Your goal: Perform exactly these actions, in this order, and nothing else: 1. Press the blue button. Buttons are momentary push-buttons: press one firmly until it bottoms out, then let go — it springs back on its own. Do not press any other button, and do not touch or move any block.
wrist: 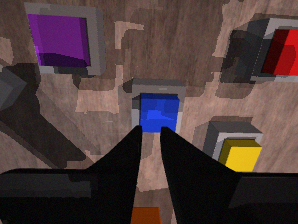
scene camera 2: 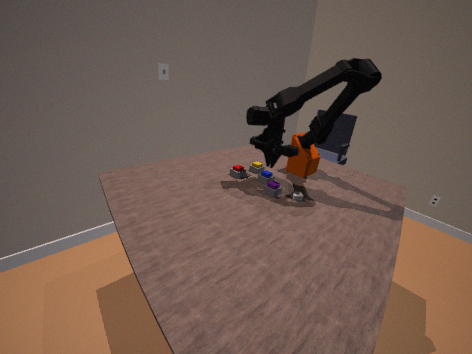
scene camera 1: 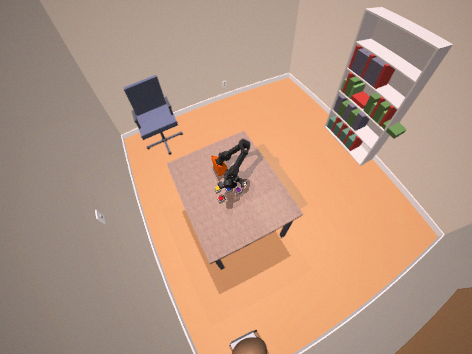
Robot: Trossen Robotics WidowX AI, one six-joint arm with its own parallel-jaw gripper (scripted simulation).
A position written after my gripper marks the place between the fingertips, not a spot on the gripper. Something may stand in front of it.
I see my gripper point(scene camera 2: 269, 167), a yellow button point(wrist: 239, 155), a blue button point(wrist: 157, 110) and a purple button point(wrist: 61, 41).
My gripper also shows in the wrist view point(wrist: 150, 131).
